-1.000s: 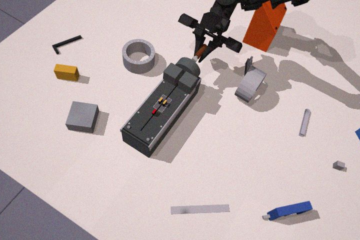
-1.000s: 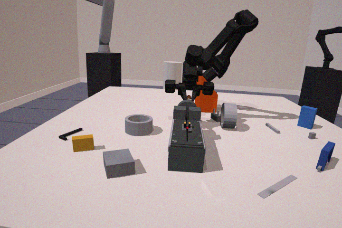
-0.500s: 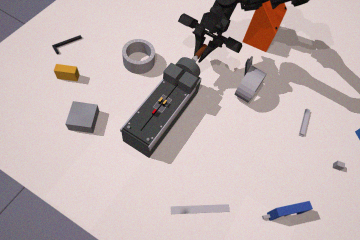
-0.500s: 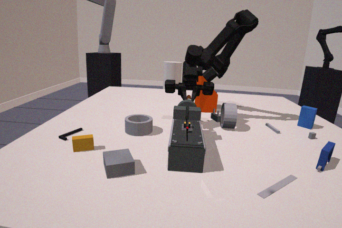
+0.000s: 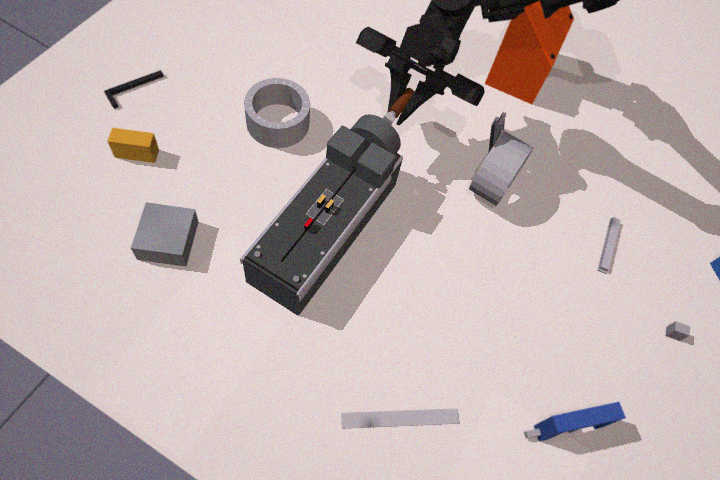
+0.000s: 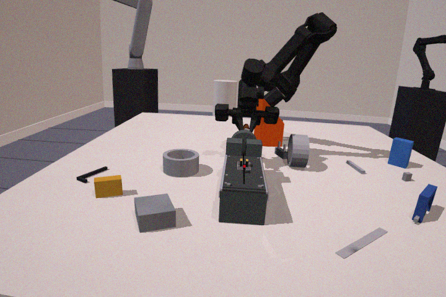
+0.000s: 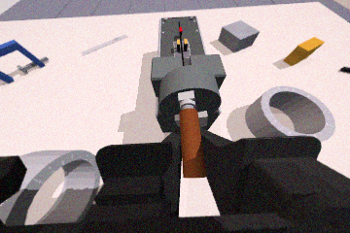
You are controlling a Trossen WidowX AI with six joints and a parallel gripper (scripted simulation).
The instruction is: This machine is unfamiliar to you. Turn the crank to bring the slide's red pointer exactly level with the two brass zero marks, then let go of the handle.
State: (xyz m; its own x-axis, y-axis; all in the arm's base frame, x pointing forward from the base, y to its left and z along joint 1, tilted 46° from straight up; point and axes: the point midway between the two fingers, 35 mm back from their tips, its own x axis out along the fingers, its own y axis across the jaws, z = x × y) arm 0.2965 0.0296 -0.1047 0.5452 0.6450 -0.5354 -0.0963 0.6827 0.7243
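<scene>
My gripper tip is now 30 mm below the crank handle and 20 mm past it. Round my gripper tip: red pointer 210 mm ahead, 10 mm to the left, 10 mm below; then grey cube 320 mm ahead, 150 mm to the right, 80 mm below; then yellow block 290 mm to the right, 240 mm ahead, 70 mm below.
</scene>
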